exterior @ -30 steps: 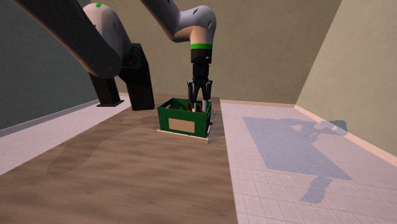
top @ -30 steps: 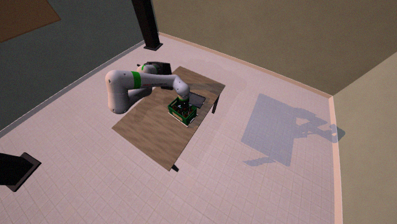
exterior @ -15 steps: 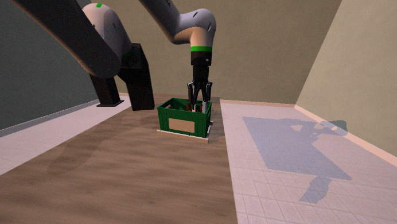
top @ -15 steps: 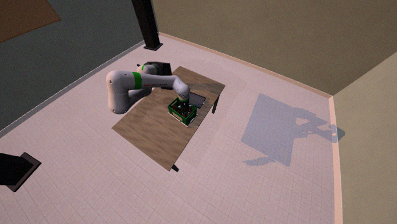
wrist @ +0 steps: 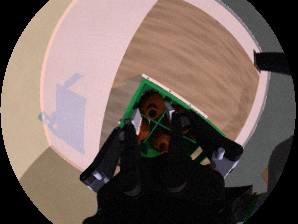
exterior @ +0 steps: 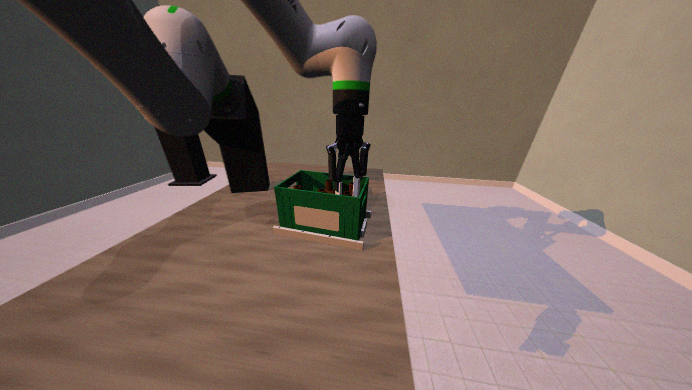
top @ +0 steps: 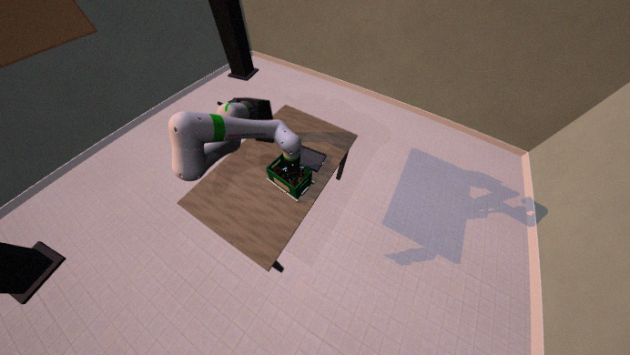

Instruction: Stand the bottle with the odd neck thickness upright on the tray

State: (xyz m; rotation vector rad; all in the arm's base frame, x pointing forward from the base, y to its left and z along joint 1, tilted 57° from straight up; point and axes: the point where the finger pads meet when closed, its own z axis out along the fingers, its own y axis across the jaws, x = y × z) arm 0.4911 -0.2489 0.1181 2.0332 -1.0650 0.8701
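My gripper is now 8 cm past the brown bottle, 8 cm above it and 2 cm to the right of it. Also, from my hand: dark tray (33 cm to the left, 16 cm below, 2 cm behind); then green crate (9 cm below, 7 cm behind, 6 cm to the left).
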